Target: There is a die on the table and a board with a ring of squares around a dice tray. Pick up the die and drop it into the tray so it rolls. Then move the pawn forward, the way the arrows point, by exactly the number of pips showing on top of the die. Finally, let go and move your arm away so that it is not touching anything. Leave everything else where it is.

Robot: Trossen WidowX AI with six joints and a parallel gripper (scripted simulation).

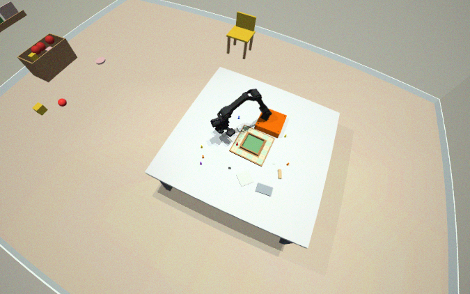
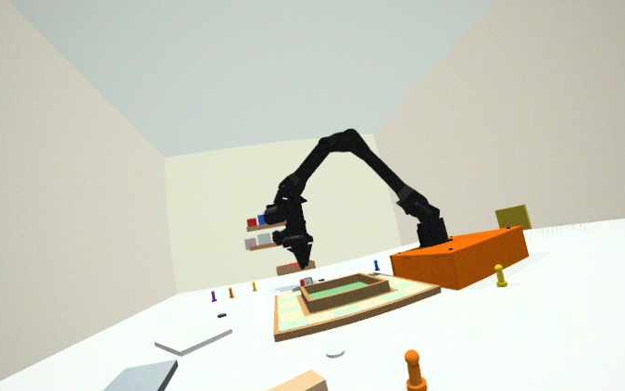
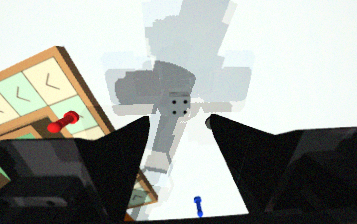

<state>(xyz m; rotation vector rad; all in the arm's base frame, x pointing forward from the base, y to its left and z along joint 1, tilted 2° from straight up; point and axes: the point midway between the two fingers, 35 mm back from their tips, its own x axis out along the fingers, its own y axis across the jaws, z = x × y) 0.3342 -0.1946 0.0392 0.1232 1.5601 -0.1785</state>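
The grey die is 5 cm below my gripper tip. Also, from my gripper tip: blue pawn (22 cm behind, 4 cm below); then red pawn (1 cm ahead, 14 cm to the left, 3 cm below); then green dice tray (7 cm behind, 24 cm to the left, 5 cm below).
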